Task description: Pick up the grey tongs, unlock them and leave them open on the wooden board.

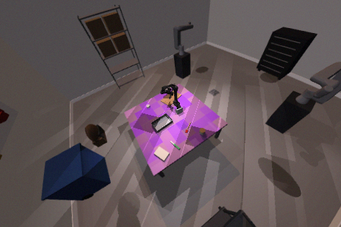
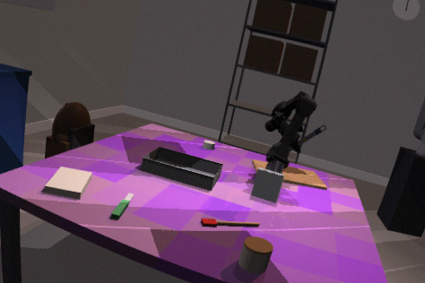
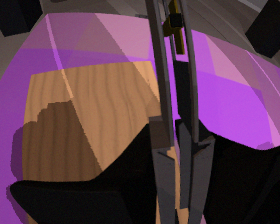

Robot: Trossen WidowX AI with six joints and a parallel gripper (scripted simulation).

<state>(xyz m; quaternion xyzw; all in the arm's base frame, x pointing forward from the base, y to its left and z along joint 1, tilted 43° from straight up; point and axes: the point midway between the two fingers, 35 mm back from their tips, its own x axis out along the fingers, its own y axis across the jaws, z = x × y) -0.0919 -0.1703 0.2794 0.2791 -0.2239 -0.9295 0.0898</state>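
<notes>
My gripper tip is 140 mm above the wooden board, 60 mm to the left of it and 20 mm short of it. Also, from my gripper tip: beige block 810 mm ahead, 690 mm to the left, 130 mm below; then roasting tin 500 mm ahead, 290 mm to the left, 120 mm below; then red spatula 650 mm to the left, 270 mm ahead, 140 mm below.
</notes>
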